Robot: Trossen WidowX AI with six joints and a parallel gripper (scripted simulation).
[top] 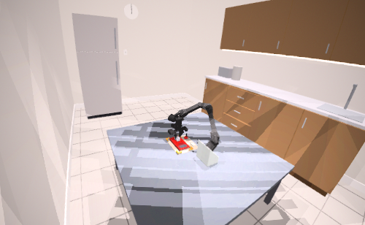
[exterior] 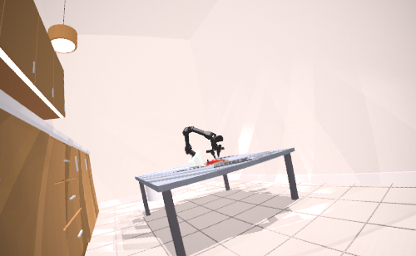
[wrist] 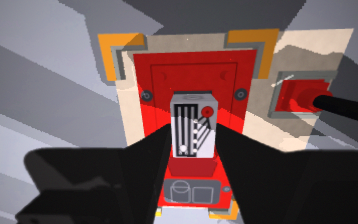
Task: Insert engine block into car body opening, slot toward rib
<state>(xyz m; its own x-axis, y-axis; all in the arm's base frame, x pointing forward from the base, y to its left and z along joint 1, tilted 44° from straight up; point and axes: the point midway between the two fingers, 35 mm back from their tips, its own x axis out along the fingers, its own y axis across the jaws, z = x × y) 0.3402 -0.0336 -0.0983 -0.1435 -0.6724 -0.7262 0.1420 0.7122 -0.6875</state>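
Right now my gripper tip is 11 cm to the left of the black stem and 1 cm above it. Also, from my gripper tip: engine block: 1 cm below.
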